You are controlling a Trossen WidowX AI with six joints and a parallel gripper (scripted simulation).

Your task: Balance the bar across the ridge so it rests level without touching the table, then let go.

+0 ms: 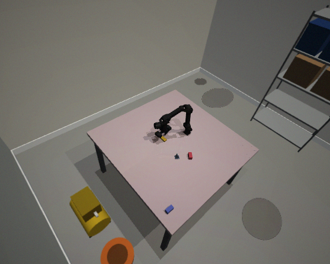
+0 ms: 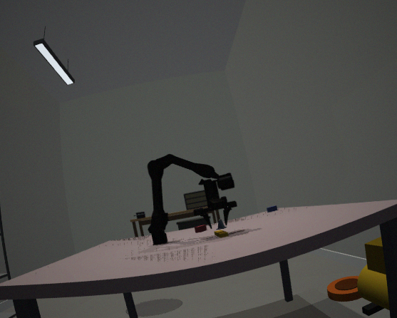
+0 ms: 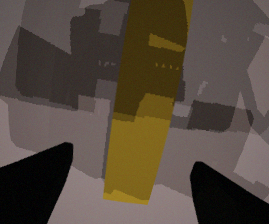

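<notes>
Right now my gripper tip is 30 mm to the left of the yellow bar and 30 mm above it. Round my gripper tip: small red block: 350 mm to the left, 60 mm behind, 20 mm below; blue block: 600 mm to the left, 460 mm ahead, 20 mm below.
</notes>
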